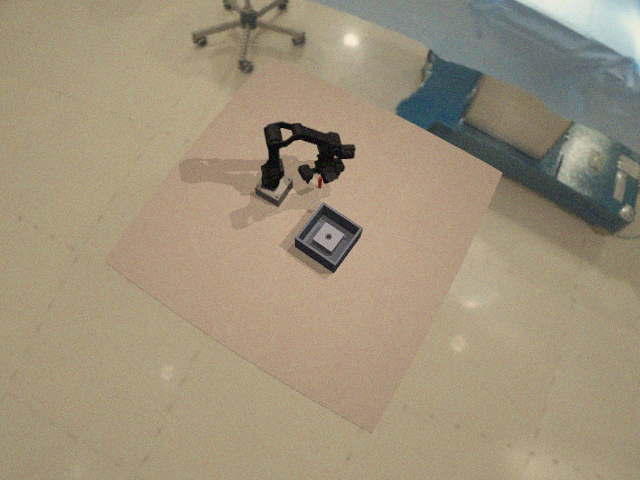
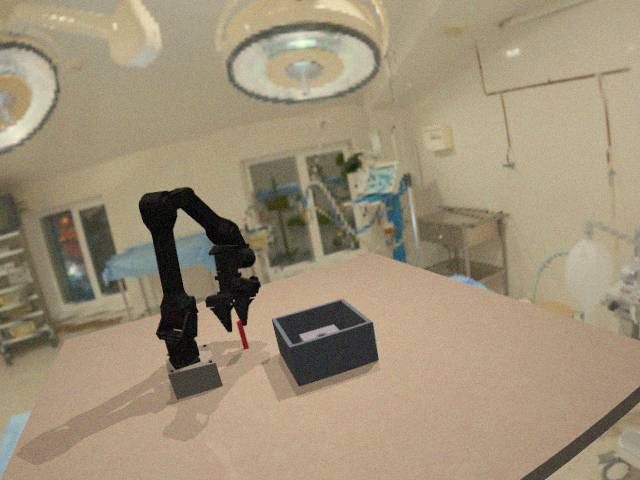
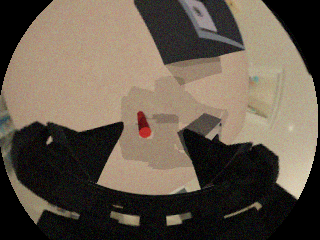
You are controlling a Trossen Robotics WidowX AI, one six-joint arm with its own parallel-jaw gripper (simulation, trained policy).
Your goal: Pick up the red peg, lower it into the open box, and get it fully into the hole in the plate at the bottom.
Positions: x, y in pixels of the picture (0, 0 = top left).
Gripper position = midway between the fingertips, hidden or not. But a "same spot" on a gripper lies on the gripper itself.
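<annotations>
The gripper is visible in image 1, in image 2 and in image 3 [154, 128]. On the gripper, [image 1: 330, 171] and [image 2: 245, 278] are the same spot.
</annotations>
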